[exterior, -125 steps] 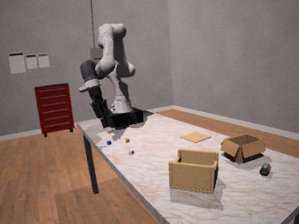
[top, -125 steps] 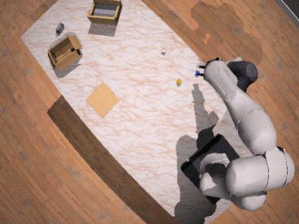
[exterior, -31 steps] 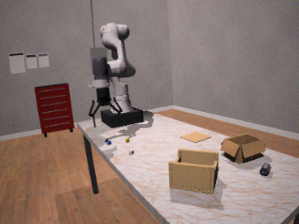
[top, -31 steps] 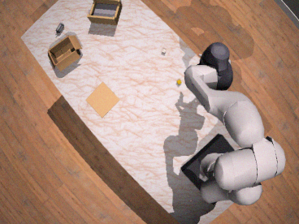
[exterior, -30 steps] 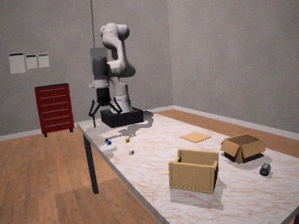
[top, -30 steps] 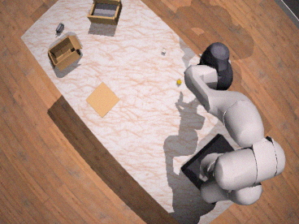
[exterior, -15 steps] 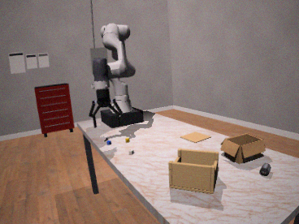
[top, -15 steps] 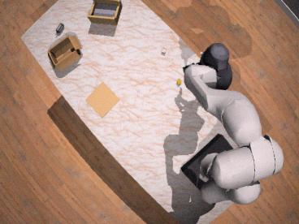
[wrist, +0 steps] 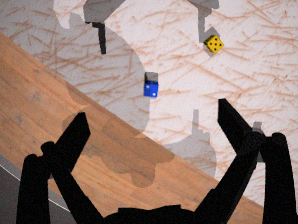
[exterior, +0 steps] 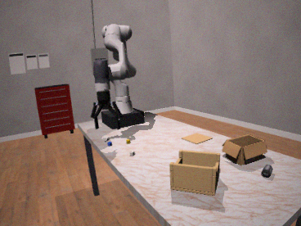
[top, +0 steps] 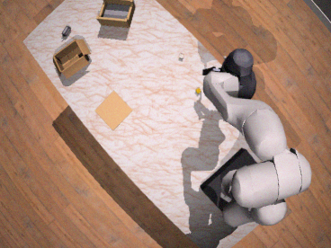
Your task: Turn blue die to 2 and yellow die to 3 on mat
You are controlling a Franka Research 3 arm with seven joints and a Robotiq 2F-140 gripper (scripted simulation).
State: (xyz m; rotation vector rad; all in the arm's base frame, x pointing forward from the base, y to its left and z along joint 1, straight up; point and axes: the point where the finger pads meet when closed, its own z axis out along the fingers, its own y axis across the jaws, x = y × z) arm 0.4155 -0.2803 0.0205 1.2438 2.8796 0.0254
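Now: hand 110 mm above the blue die. The rest, counted from my hand: yellow die 110 mm to the left, 110 mm below, 30 mm ahead; white die 210 mm ahead, 110 mm below, 50 mm to the left; tan mat 480 mm to the left, 240 mm ahead, 110 mm below.
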